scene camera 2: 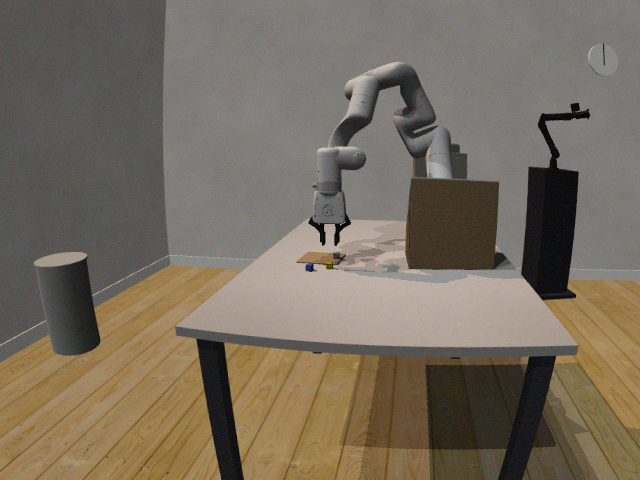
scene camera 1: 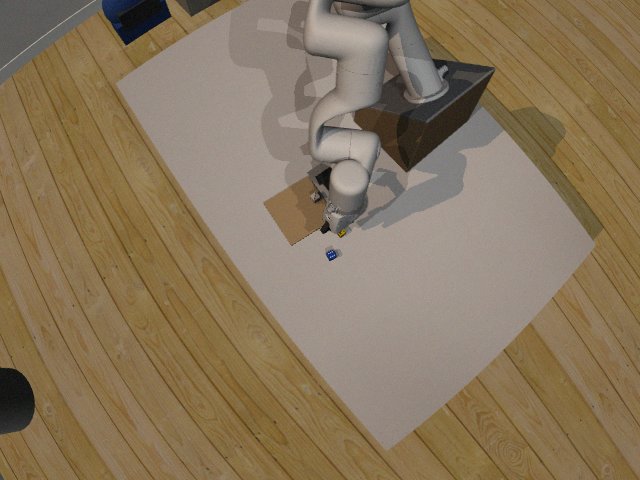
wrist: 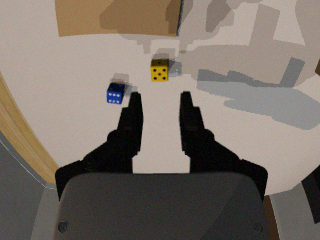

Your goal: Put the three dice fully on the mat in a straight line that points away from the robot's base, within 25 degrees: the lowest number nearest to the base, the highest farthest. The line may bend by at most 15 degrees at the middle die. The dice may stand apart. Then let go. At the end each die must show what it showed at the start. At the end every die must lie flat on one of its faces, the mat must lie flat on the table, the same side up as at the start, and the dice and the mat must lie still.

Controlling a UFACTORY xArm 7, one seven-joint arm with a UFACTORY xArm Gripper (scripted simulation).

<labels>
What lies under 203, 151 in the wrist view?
The gripper.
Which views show the gripper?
Scene camera 2, scene camera 1 and the wrist view: all of them.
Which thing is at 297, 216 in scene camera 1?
A brown mat.
</labels>
